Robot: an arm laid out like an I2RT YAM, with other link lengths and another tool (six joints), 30 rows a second.
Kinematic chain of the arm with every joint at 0, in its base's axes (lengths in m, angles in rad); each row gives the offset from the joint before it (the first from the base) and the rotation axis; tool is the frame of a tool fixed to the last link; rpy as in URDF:
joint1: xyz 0 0 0.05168 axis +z
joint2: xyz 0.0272 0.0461 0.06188 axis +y
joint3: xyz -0.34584 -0.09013 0 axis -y
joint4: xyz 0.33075 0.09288 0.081 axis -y
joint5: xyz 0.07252 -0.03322 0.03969 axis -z
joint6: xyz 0.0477 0 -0.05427 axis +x
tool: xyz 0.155 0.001 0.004 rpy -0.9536 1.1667 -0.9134
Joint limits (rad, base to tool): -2.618..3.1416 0..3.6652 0..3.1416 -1.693..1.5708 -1.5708..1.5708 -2.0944..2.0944
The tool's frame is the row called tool.
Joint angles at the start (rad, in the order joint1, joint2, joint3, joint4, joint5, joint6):
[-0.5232 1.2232 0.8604 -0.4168 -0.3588 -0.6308]
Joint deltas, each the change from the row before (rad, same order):
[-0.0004 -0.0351 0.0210 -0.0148 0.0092 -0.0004]
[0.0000 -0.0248 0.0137 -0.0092 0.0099 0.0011]
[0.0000 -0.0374 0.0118 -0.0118 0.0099 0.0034]
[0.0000 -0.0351 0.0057 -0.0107 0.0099 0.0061]
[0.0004 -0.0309 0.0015 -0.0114 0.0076 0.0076]
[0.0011 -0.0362 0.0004 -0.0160 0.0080 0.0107]
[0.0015 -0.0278 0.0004 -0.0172 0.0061 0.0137]
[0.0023 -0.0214 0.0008 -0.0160 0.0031 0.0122]
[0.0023 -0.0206 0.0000 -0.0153 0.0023 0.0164]
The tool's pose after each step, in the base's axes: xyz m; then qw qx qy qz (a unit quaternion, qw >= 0). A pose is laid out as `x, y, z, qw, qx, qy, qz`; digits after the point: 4 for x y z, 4 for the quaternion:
0.4108, -0.1355, 0.2267, 0.5029, -0.2790, 0.8095, -0.1183
0.4086, -0.1364, 0.2415, 0.5086, -0.2792, 0.8038, -0.1313
0.4037, -0.1358, 0.2598, 0.5167, -0.2788, 0.7961, -0.1465
0.3977, -0.1345, 0.2739, 0.5231, -0.2765, 0.7904, -0.1588
0.3915, -0.1325, 0.2839, 0.5278, -0.2733, 0.7867, -0.1670
0.3836, -0.1292, 0.2940, 0.5327, -0.2689, 0.7833, -0.1744
0.3767, -0.1260, 0.3006, 0.5360, -0.2630, 0.7824, -0.1774
0.3712, -0.1225, 0.3052, 0.5386, -0.2583, 0.7821, -0.1779
0.3659, -0.1190, 0.3091, 0.5416, -0.2518, 0.7823, -0.1770

